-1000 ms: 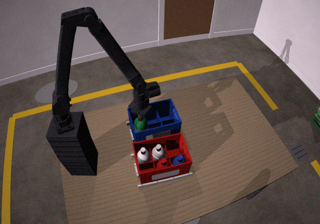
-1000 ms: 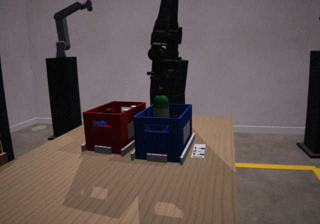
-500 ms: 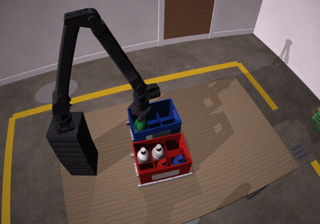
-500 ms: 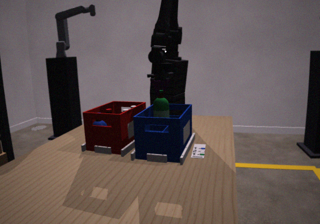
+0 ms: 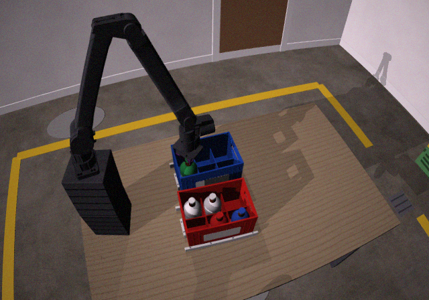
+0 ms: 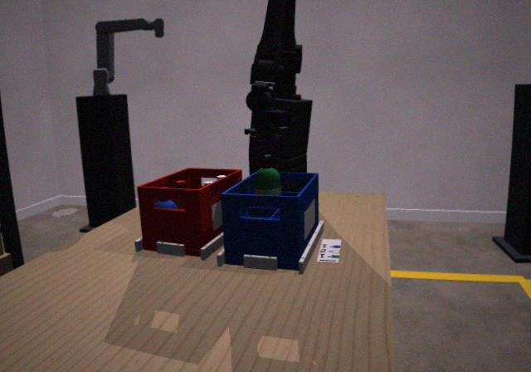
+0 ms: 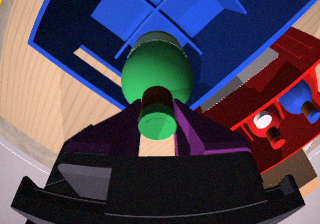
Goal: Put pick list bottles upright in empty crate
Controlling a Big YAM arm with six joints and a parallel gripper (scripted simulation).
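My hand is 6 cm above the green bottle. The rest, counted from my hand: blue crate (13 cm below, 9 cm ahead, 3 cm to the left); red crate (21 cm to the right, 13 cm below, 3 cm ahead); red bottle (25 cm to the right, 13 cm below, 2 cm ahead).
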